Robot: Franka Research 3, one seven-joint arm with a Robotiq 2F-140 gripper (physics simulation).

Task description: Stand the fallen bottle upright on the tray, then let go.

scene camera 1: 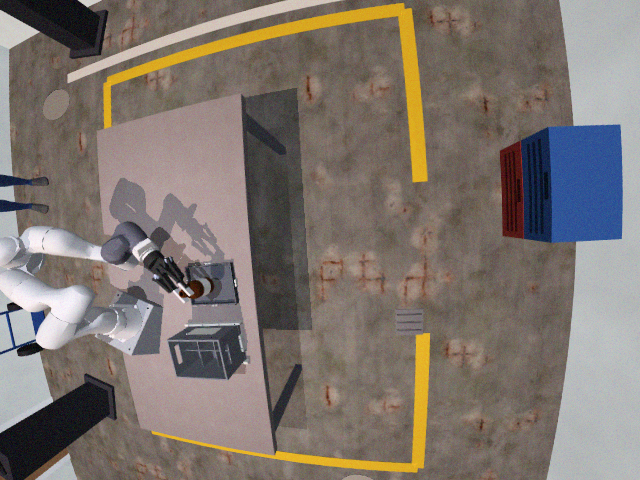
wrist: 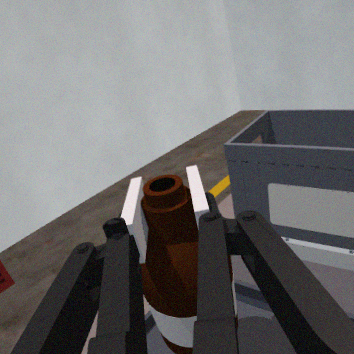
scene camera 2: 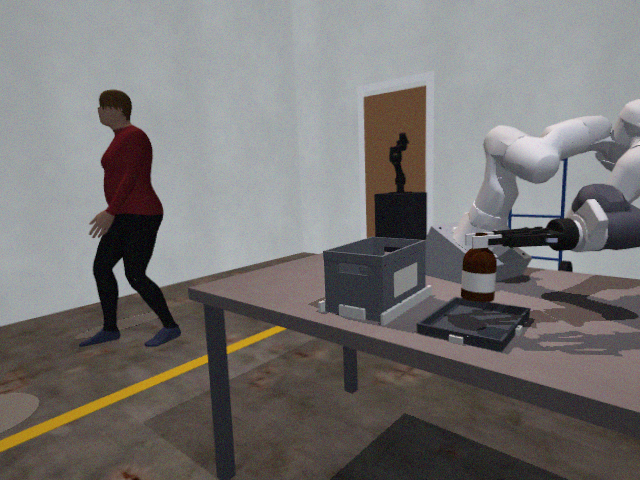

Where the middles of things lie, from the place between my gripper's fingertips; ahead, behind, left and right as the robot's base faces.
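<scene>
My hand is 60 mm above the brown bottle [scene camera 2: 479, 265], 20 mm past it and 10 mm to the right of it.
</scene>
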